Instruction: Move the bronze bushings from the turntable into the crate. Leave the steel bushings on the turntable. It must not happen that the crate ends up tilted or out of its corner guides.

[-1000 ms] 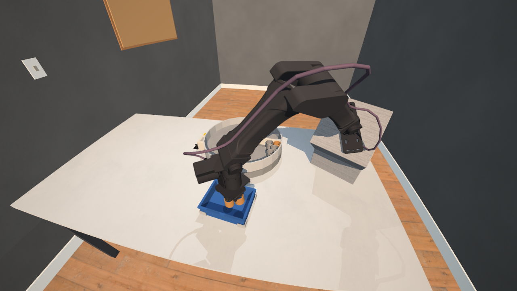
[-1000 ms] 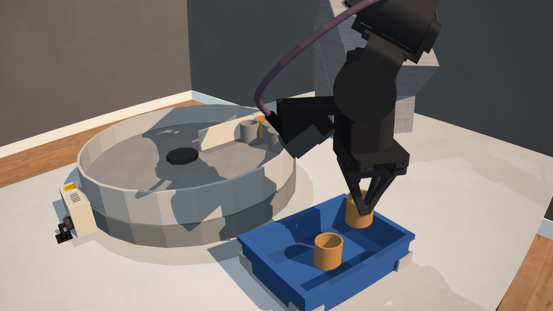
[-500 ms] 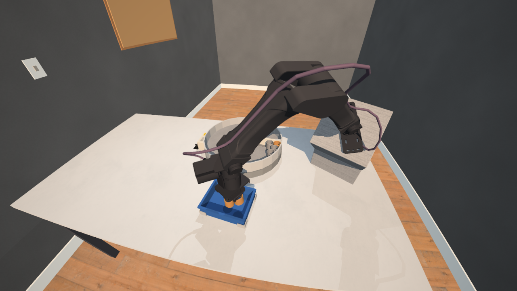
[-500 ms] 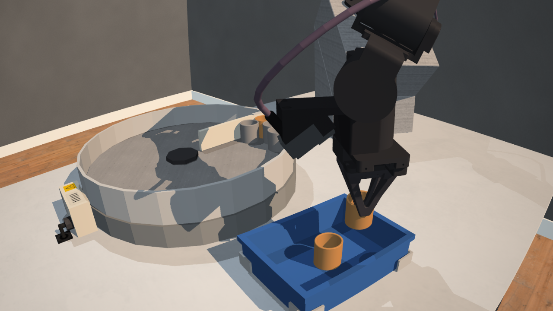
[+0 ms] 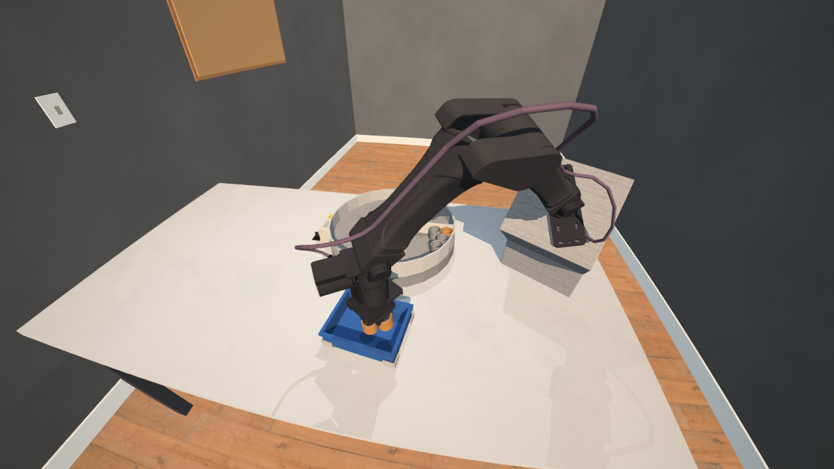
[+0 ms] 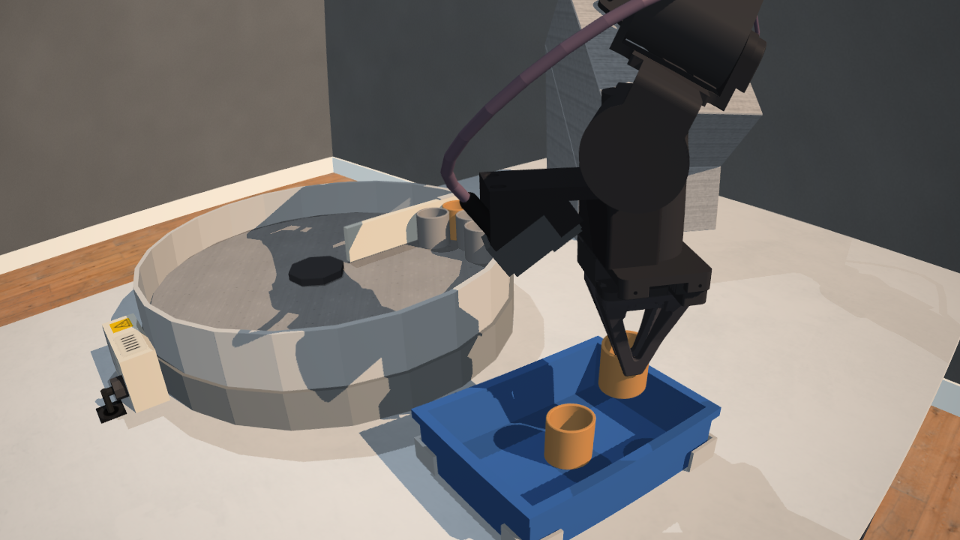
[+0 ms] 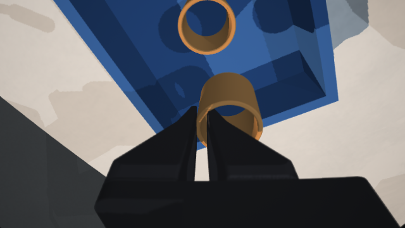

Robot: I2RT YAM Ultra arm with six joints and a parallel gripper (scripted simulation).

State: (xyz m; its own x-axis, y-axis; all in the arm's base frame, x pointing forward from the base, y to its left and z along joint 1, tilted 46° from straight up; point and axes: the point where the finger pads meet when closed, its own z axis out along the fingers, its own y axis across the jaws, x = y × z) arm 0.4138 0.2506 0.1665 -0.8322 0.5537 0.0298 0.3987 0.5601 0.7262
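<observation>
Now: hand 60 mm above the blue crate, 40 mm short of it and 20 mm to the left of it. The rest, counted from my hand: round turntable: 370 mm to the right, 100 mm ahead, 40 mm below.
</observation>
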